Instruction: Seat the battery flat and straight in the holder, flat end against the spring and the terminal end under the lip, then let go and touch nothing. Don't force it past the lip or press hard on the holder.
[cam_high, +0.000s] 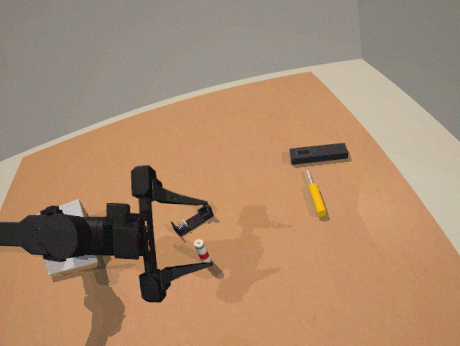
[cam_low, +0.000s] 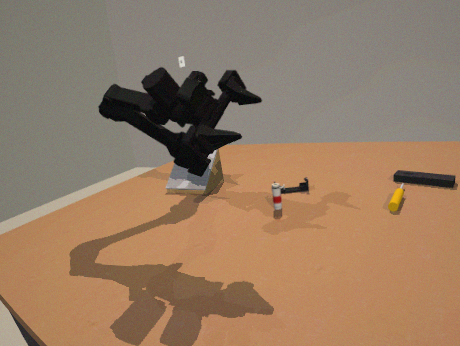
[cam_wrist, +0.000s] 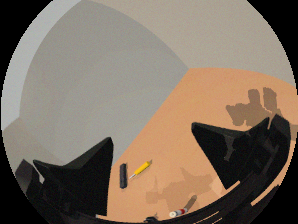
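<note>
Right now the battery is 60 mm behind my gripper tip, 140 mm to the left of it and 210 mm below it. The rest, counted from my gripper tip: flat black box (250 mm ahead, 420 mm to the left, 230 mm below); yellow screwdriver (200 mm ahead, 290 mm to the left, 230 mm below).
</note>
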